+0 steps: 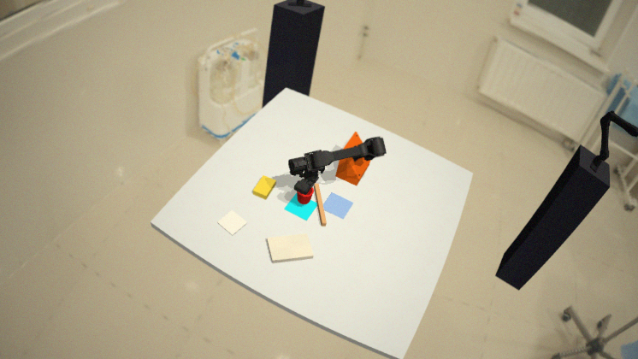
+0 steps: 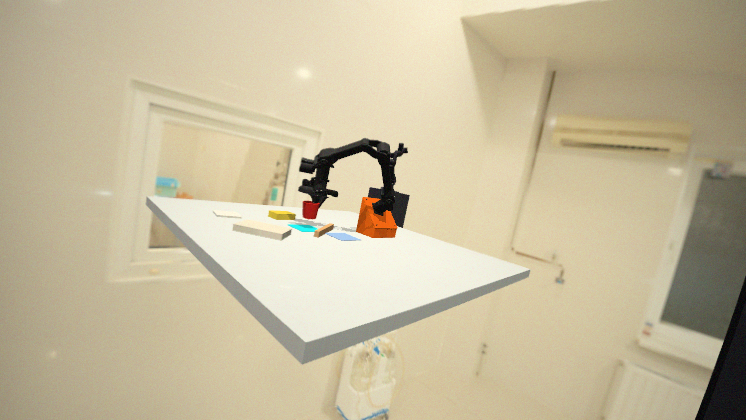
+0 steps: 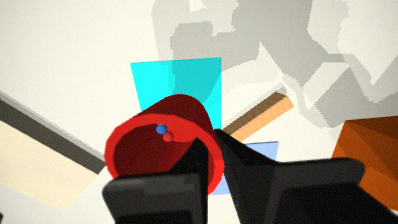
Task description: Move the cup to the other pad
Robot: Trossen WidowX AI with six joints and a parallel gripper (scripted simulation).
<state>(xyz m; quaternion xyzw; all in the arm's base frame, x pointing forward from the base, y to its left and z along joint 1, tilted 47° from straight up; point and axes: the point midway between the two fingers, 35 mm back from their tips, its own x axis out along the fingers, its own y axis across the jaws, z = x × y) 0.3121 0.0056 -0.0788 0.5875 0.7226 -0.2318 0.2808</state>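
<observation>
Now: the red marble 4 cm ahead of my gripper tip, 2 cm to the left of it and 2 cm below it. The rest, counted from my gripper tip: red cup: 3 cm ahead; then cyan pad: 10 cm below, 3 cm ahead; then blue marble: 5 cm ahead, 2 cm below, 1 cm to the left.
</observation>
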